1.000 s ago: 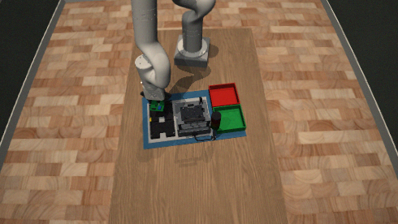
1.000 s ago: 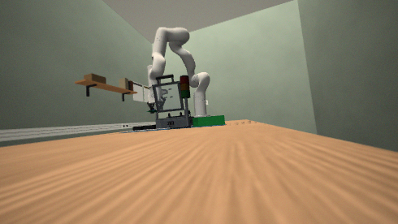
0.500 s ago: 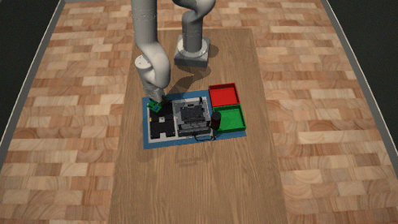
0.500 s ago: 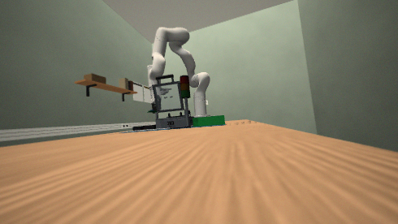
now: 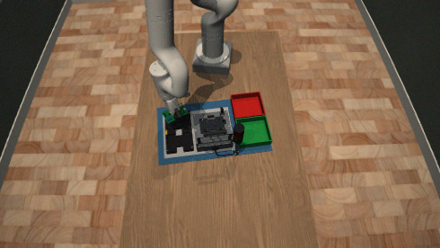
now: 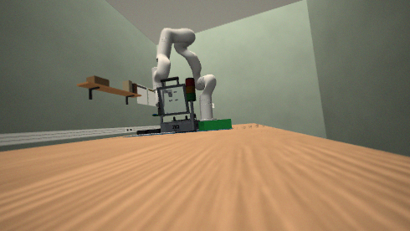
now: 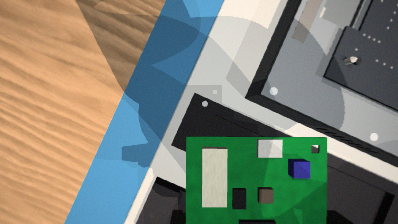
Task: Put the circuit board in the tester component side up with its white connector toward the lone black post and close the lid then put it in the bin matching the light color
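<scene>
My hand is right at the green circuit board. Round my hand: dark nest 40 mm ahead, 180 mm to the left, 50 mm below; tester lid 160 mm ahead, 200 mm to the left, 60 mm above; red bin 100 mm behind, 360 mm to the left, 110 mm below.
</scene>
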